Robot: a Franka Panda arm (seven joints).
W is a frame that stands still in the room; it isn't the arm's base.
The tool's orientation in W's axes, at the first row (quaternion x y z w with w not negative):
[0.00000 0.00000 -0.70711 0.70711]
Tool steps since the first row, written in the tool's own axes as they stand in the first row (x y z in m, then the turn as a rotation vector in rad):
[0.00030 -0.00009 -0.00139 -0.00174 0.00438 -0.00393]
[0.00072 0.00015 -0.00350 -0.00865 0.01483 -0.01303]
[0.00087 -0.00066 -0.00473 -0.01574 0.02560 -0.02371]
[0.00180 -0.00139 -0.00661 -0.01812 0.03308 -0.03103]
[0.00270 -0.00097 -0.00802 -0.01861 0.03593 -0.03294]
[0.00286 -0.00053 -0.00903 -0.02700 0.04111 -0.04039]
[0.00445 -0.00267 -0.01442 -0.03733 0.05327 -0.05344]
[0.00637 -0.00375 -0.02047 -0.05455 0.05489 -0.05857]
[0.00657 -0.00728 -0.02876 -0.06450 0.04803 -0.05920]
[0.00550 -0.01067 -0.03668 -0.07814 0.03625 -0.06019]
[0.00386 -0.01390 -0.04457 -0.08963 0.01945 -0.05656]
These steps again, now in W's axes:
[-0.00009 -0.00030 -0.00139 0.00438 0.00174 -0.00393]
[0.00015 -0.00072 -0.00350 0.01483 0.00865 -0.01303]
[-0.00066 -0.00087 -0.00473 0.02560 0.01574 -0.02371]
[-0.00139 -0.00180 -0.00661 0.03308 0.01812 -0.03103]
[-0.00097 -0.00270 -0.00802 0.03593 0.01861 -0.03294]
[-0.00053 -0.00286 -0.00903 0.04111 0.02700 -0.04039]
[-0.00267 -0.00445 -0.01442 0.05327 0.03733 -0.05344]
[-0.00375 -0.00637 -0.02047 0.05489 0.05455 -0.05857]
[-0.00728 -0.00657 -0.02876 0.04803 0.06450 -0.05920]
[-0.01067 -0.00550 -0.03668 0.03625 0.07814 -0.06019]
[-0.01390 -0.00386 -0.04457 0.01945 0.08963 -0.05656]

